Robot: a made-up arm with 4 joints.
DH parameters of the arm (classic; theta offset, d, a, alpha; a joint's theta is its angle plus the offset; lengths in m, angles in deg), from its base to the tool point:
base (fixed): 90 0.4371 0.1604 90
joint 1: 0 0.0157 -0.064 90
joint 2: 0 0.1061 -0.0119 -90
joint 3: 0 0.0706 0.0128 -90
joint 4: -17.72 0 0.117 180
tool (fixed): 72.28 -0.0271 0 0
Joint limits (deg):
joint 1: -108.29..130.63
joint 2: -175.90..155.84
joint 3: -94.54..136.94
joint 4: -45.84..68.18
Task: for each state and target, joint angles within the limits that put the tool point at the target. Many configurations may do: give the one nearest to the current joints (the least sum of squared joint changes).
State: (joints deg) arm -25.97 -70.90 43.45 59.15
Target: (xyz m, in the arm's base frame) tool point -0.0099 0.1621 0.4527
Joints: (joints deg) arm -33.42 -75.17 54.92 28.67
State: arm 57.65 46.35 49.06 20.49
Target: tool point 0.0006 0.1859 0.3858
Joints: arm 104.54 39.66 68.29 65.97
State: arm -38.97 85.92 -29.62 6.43
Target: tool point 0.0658 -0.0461 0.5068
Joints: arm -39.27 120.96 1.02 6.05
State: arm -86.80 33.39 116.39 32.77
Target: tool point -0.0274 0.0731 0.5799
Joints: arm -67.64 36.79 127.39 40.06
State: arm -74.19 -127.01 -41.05 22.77
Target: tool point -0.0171 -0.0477 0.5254
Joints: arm -79.70 -158.33 -59.68 49.89
